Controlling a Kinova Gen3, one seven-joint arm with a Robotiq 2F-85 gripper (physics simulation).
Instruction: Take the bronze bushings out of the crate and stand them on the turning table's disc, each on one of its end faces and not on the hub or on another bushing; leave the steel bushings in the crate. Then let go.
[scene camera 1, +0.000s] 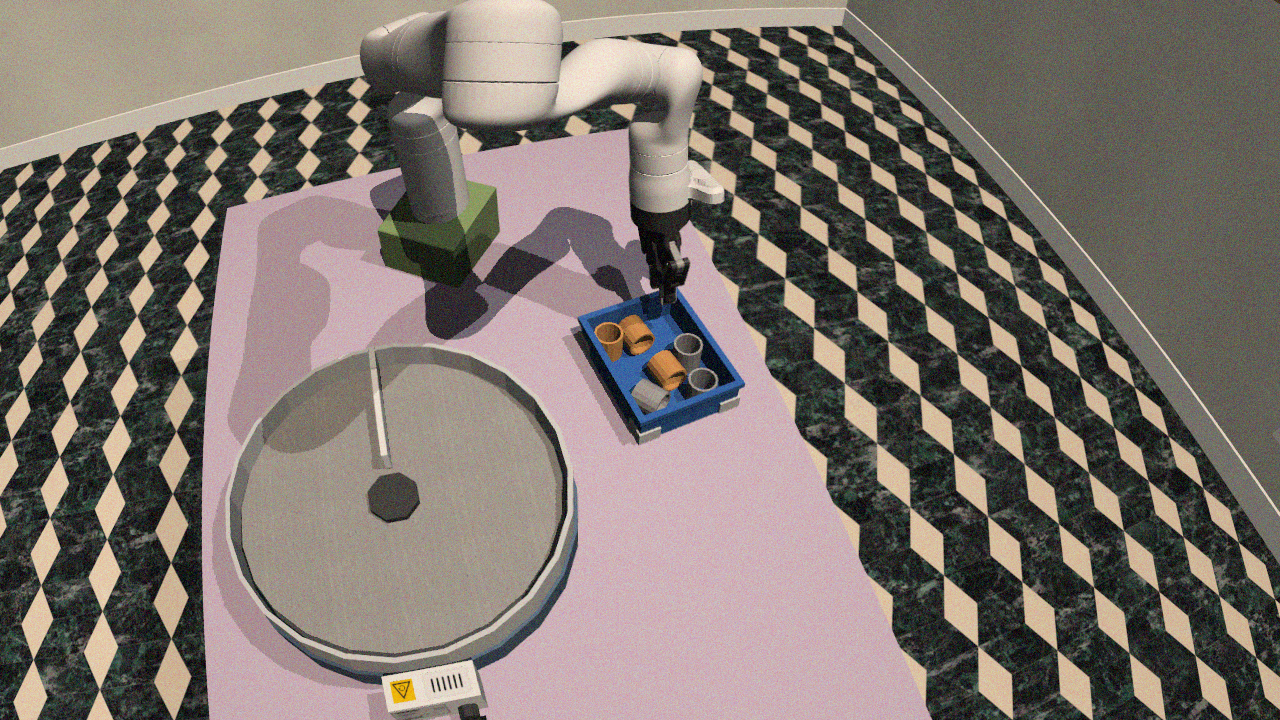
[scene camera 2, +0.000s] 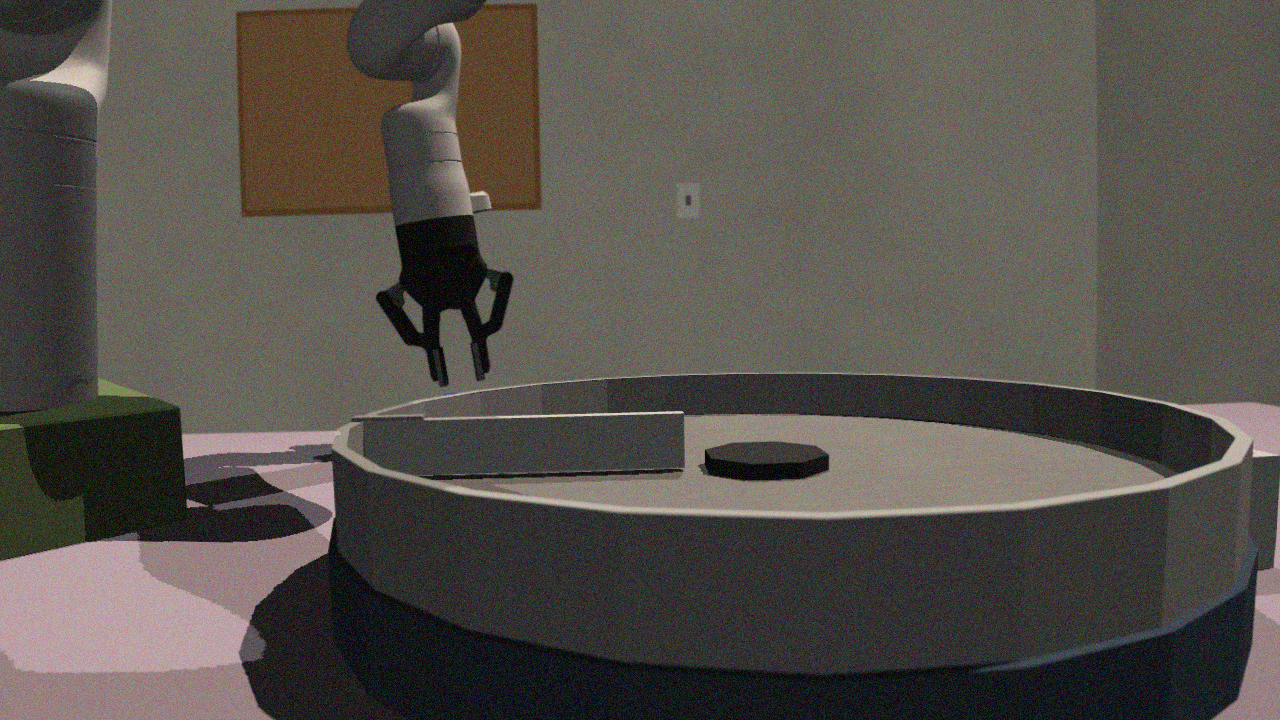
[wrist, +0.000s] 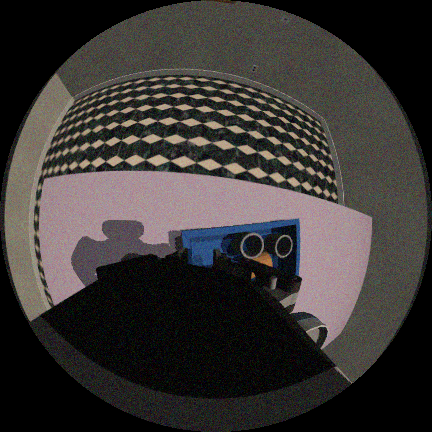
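Pixels of known places: gripper, fingertip midpoint: (scene camera 1: 663, 294) (scene camera 2: 462, 382) (wrist: 200, 255); arm's base, origin of the base link: (scene camera 1: 440, 201) (scene camera 2: 22, 397).
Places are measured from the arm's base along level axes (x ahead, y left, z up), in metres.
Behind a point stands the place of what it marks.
Three bronze bushings are in the blue crate (scene camera 1: 693, 413) @(x 0.374, y 0.326, z -0.066 m) (wrist: 200, 236) @(x 0.208, y 0.328, z -0.081 m): one (scene camera 1: 609, 340) @(x 0.235, y 0.235, z -0.077 m) stands upright in a corner, another (scene camera 1: 636, 334) @(x 0.256, y 0.268, z -0.044 m) lies tilted beside it, and a third (scene camera 1: 666, 368) @(x 0.316, y 0.299, z -0.045 m) (wrist: 263, 260) @(x 0.307, y 0.314, z -0.046 m) lies near the middle. Two steel bushings (scene camera 1: 687, 349) @(x 0.265, y 0.338, z -0.072 m) (scene camera 1: 702, 383) @(x 0.324, y 0.348, z -0.072 m) stand upright; a third (scene camera 1: 650, 395) @(x 0.357, y 0.272, z -0.044 m) lies on its side. The turning table's disc (scene camera 1: 465, 555) @(x 0.563, y 0.037, z -0.033 m) (scene camera 2: 930, 447) @(x 0.583, y 0.007, z -0.033 m) has a dark hub (scene camera 1: 393, 497) @(x 0.489, y -0.045, z -0.025 m) (scene camera 2: 767, 460) @(x 0.486, y -0.069, z -0.025 m); no bushing shows on it. My gripper (scene camera 1: 668, 299) @(x 0.206, y 0.310, z -0.023 m) (scene camera 2: 460, 381) @(x 0.206, y 0.310, z -0.023 m) is partly open and empty, above the crate's far end, apart from the bushings.
A raised wall surrounds the disc, and a thin straight bar (scene camera 1: 380, 411) @(x 0.381, y -0.061, z -0.003 m) (scene camera 2: 554, 443) @(x 0.380, y -0.068, z -0.017 m) reaches from that wall towards the hub. A white box with a warning label (scene camera 1: 434, 687) @(x 0.718, y -0.003, z -0.028 m) sits at the turning table's near side. The arm stands on a green block (scene camera 1: 438, 240) @(x 0.080, y 0.001, z -0.008 m) (scene camera 2: 98, 465) @(x 0.079, y -0.025, z -0.040 m).
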